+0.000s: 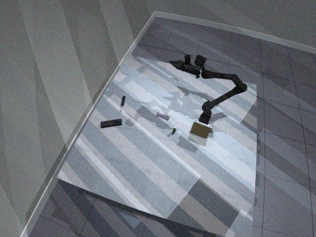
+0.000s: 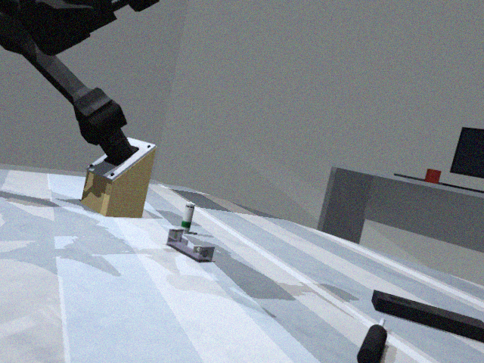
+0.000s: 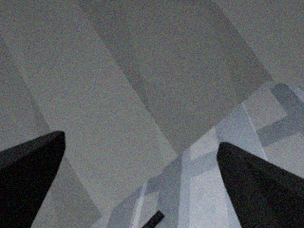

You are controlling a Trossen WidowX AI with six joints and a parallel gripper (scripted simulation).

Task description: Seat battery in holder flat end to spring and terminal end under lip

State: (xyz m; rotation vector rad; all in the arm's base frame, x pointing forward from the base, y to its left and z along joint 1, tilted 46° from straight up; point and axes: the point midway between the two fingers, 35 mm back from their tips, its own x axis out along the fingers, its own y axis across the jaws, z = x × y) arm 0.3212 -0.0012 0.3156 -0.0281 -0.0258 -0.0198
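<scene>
Right now the battery is 310 mm to the left of my gripper tip, 310 mm below it and 180 mm behind it. Round my gripper tip: black bar: 460 mm to the left, 330 mm below, 270 mm ahead.
</scene>
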